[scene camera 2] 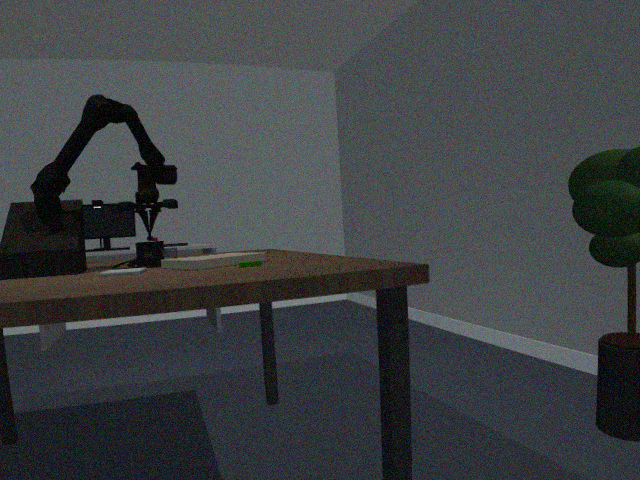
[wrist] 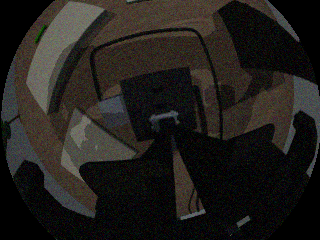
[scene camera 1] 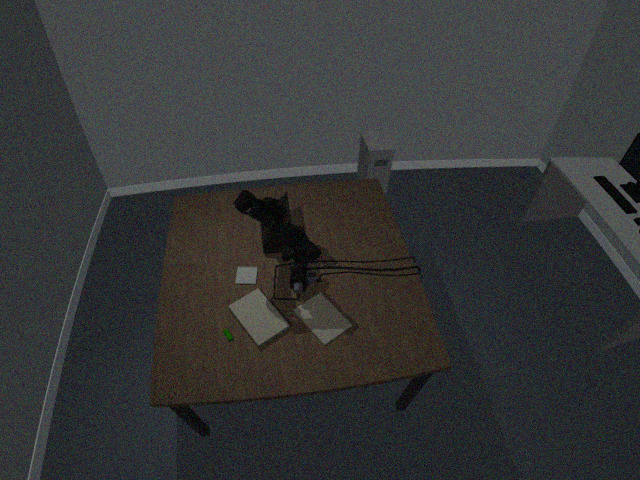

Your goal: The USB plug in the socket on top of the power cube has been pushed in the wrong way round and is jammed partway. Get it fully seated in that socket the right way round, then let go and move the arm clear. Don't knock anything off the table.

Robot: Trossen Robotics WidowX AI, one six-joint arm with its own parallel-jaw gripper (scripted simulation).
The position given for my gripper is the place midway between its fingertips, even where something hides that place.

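Note:
Dark power cube (wrist: 156,93) seen. My gripper (scene camera 2: 149,232) seen. Same gripper (wrist: 170,130), seen too.

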